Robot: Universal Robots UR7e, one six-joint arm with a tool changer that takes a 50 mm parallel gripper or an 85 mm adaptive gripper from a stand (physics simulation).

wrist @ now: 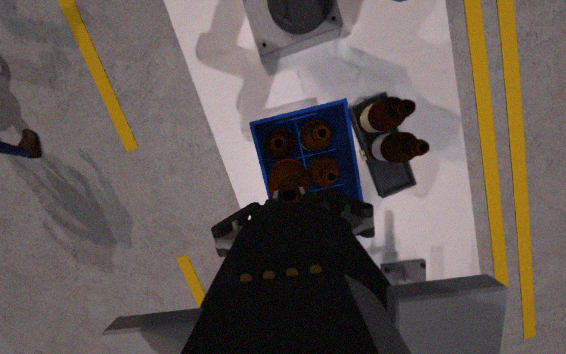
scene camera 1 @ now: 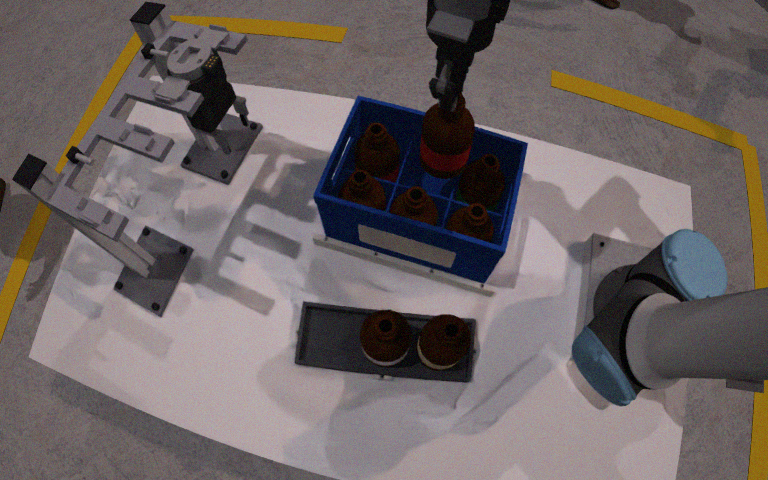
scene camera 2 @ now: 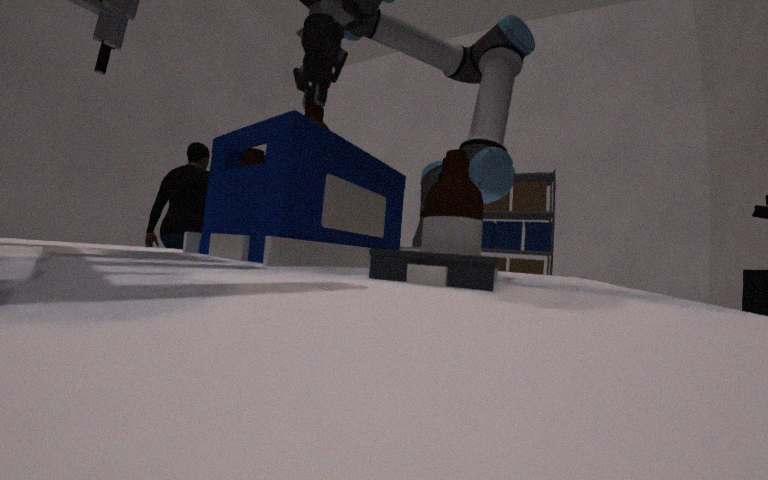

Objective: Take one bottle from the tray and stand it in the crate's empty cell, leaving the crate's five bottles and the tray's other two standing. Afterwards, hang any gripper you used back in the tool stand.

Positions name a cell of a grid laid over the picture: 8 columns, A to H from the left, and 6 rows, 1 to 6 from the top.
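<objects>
From the wrist view I see a white-labelled bottle (F3). Scene camera 1 shows me the bottle (E5) as well, and in scene camera 2 I find the bottle (E3) too.
</objects>
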